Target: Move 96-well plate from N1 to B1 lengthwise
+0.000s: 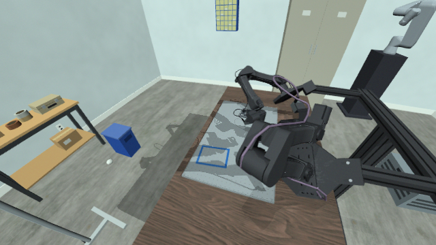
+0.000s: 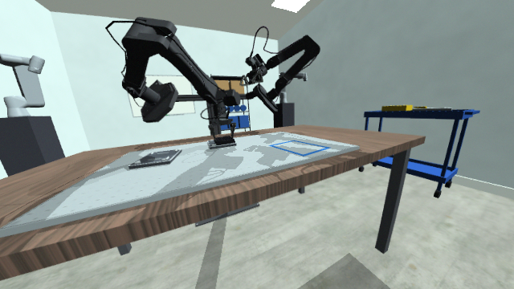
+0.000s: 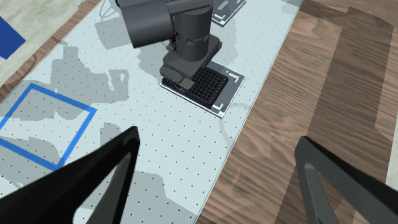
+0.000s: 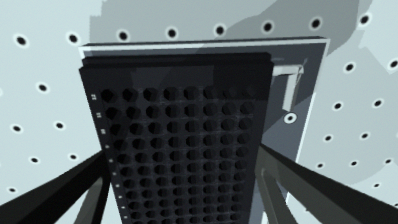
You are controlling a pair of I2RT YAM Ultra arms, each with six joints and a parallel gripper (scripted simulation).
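The black 96-well plate is 1 cm below my right hand and 1 cm behind it.
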